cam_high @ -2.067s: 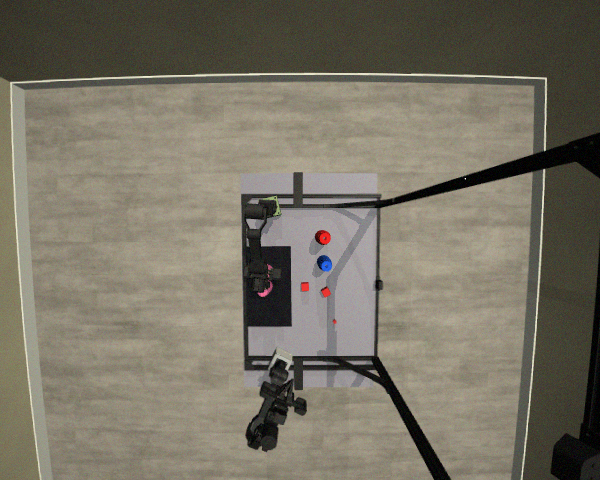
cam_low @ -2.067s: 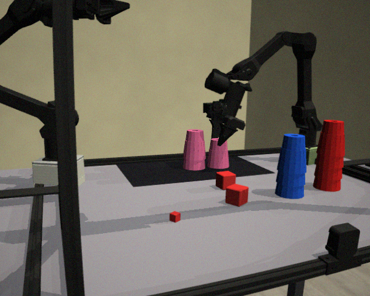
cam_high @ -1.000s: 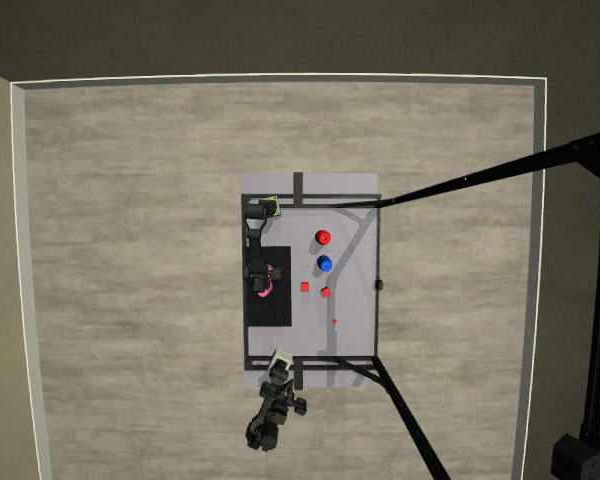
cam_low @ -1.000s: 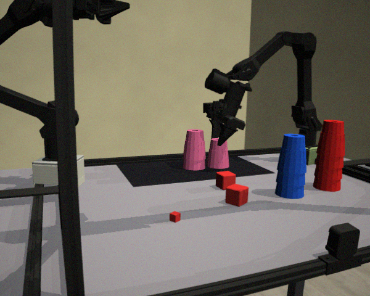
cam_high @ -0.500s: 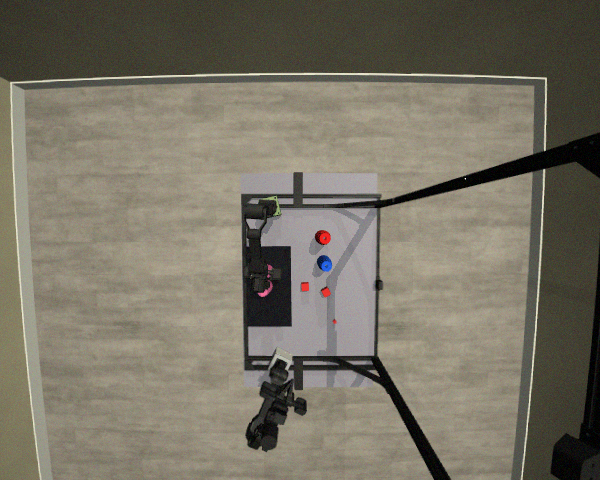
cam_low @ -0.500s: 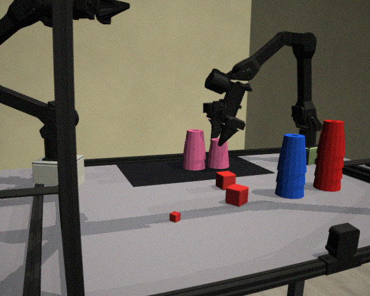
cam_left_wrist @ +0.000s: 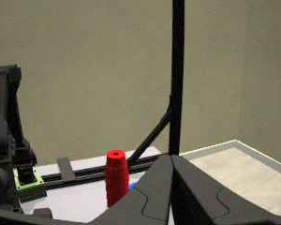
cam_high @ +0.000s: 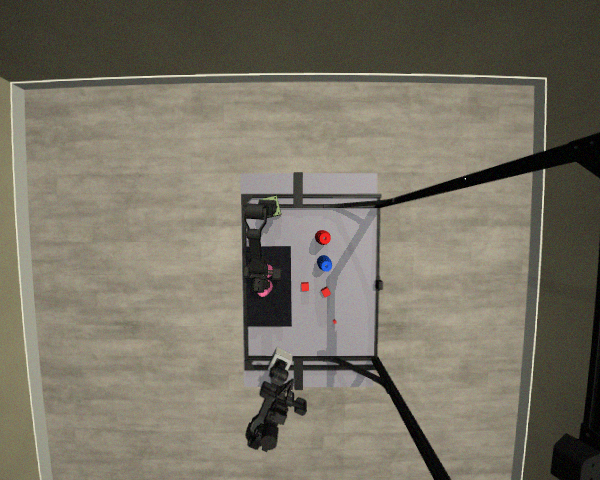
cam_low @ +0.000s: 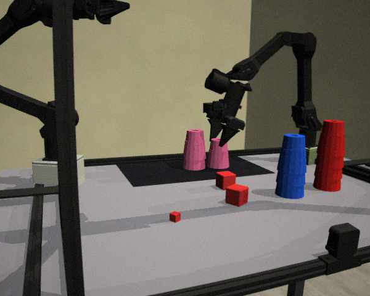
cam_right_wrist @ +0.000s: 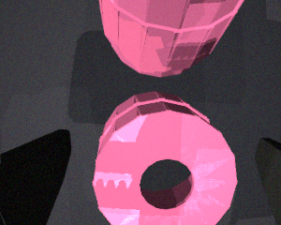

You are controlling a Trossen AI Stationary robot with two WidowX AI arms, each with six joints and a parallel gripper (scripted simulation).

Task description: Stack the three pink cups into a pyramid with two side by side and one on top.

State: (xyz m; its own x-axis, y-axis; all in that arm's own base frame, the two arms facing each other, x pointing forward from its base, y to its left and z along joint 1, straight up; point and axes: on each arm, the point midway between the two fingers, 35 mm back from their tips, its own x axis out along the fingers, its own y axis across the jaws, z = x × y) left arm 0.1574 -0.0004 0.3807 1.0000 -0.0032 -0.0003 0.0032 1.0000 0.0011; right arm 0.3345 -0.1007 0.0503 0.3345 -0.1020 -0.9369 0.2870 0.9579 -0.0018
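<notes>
The black mat is 90 mm to the left of my right hand and 110 mm below it. From my right hand the other things lie so: red cube (360 mm behind, 310 mm to the left, 100 mm below).
</notes>
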